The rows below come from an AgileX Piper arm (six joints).
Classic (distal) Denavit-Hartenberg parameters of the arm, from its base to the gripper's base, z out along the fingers. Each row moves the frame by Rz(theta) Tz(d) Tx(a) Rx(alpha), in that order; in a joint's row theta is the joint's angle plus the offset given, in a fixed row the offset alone. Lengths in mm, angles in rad.
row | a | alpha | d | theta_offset
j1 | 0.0 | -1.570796 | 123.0 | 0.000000
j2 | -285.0 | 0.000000 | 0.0 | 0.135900
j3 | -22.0 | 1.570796 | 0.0 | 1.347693
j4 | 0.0 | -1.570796 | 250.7 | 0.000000
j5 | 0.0 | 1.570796 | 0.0 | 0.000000
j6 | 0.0 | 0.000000 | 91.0 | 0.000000
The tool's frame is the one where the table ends.
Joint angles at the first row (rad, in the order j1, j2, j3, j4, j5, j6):
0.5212, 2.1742, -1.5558, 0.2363, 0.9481, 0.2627
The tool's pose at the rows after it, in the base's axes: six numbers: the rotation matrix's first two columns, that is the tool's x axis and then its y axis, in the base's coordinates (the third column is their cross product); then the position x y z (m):
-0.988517 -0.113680 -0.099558 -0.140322 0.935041 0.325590 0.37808 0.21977 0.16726
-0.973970 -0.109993 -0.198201 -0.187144 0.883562 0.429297 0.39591 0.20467 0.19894
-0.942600 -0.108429 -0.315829 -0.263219 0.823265 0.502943 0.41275 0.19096 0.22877
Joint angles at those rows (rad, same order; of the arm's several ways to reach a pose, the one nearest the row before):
0.4695, 2.1311, -1.5955, 0.3463, 0.9402, 0.1583
0.4017, 2.0977, -1.6471, 0.4744, 0.9403, 0.0116
0.3419, 2.0800, -1.7104, 0.6000, 0.9403, -0.1406

